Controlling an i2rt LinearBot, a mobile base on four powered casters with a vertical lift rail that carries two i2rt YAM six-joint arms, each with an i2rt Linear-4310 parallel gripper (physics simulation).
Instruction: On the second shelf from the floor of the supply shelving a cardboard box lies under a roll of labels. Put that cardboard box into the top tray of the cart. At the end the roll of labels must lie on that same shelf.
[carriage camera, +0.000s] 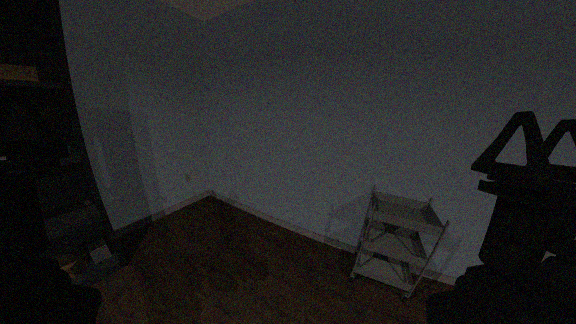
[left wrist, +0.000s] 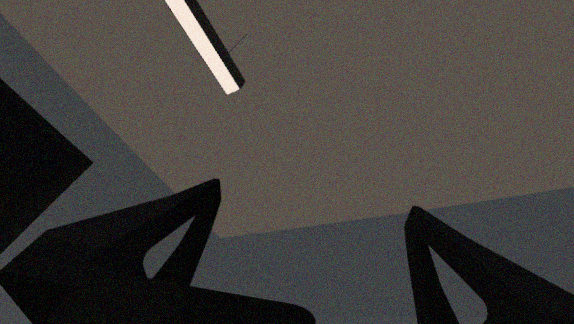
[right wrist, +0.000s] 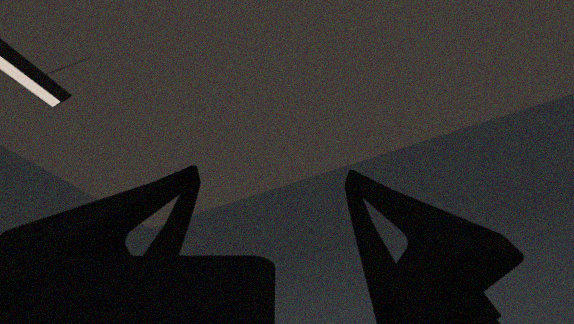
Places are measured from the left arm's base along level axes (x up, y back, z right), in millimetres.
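Pixels of known places: left gripper, fingertip midpoint: (left wrist: 312, 202); right gripper, fingertip midpoint: (carriage camera: 548, 115) (right wrist: 274, 175).
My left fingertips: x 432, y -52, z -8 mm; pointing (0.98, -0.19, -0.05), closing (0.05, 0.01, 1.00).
Observation:
Ahead of a thing's pixels: the offset from my left fingertips to its top centre. "spot": to the spot under its first point. Level surfaces: height alone.
The cart (carriage camera: 406, 220), a pale rack with three trays, stands at the lower right of the carriage view near the wall. A tall, very dark structure (carriage camera: 64, 112), apparently the supply shelving, fills the left edge; its levels are hard to tell apart. The cardboard box under a roll of labels cannot be made out. My right gripper (carriage camera: 546, 119) (right wrist: 274, 175) is open and empty, raised at the right of the carriage view, nearer than the cart. My left gripper (left wrist: 312, 202) is open and empty, pointing up toward the ceiling; it cannot be made out against the dark in the carriage view.
A tan box-like item @[dx +240, dy -719, dz -1304 mm] (carriage camera: 19, 73) shows high in the dark structure. Low at the left are a greyish bulky shape (carriage camera: 74, 221) and a small pale box-like item @[dx -1102, dy -713, dz -1178 mm] (carriage camera: 100, 253). Walls meet in a corner behind the brown floor @[dx -1308 mm] (carriage camera: 215, 270). A ceiling lamp @[spot: dx +770, dy -247, dz -428 mm] (left wrist: 205, 50) (right wrist: 30, 82) hangs above.

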